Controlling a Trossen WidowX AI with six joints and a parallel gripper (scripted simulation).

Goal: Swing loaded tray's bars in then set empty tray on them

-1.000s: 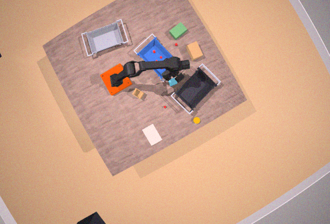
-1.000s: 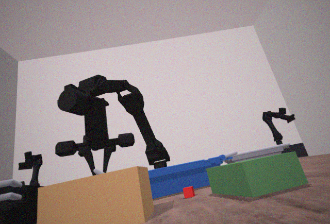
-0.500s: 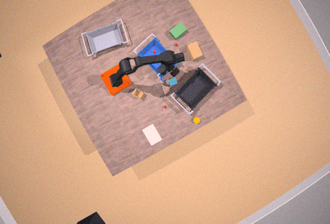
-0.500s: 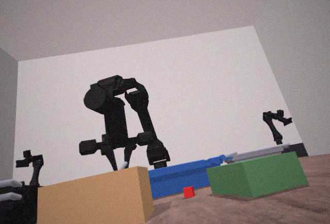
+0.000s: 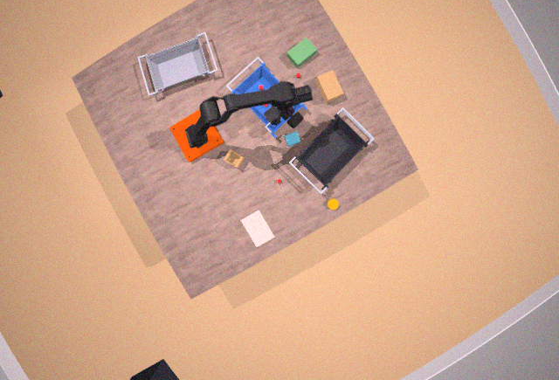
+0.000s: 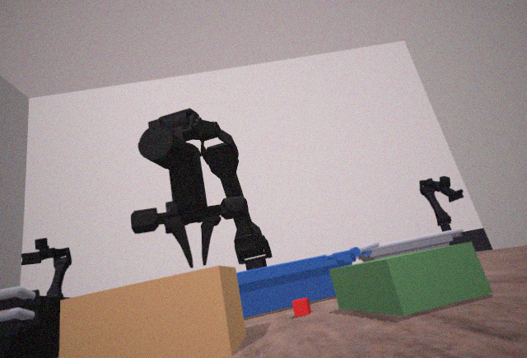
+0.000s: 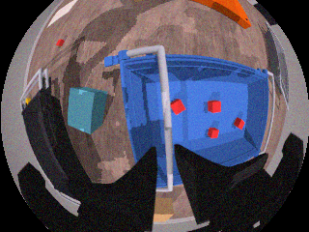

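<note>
Right now the grey tray is 480 mm to the left of my gripper tip, 280 mm behind it and 40 mm below it. Round my gripper tip: cyan block 120 mm to the right, 60 mm below, 20 mm behind; tan block 260 mm ahead, 50 mm below, 10 mm to the right; red block 170 mm ahead, 120 mm to the left, 80 mm below.
</note>
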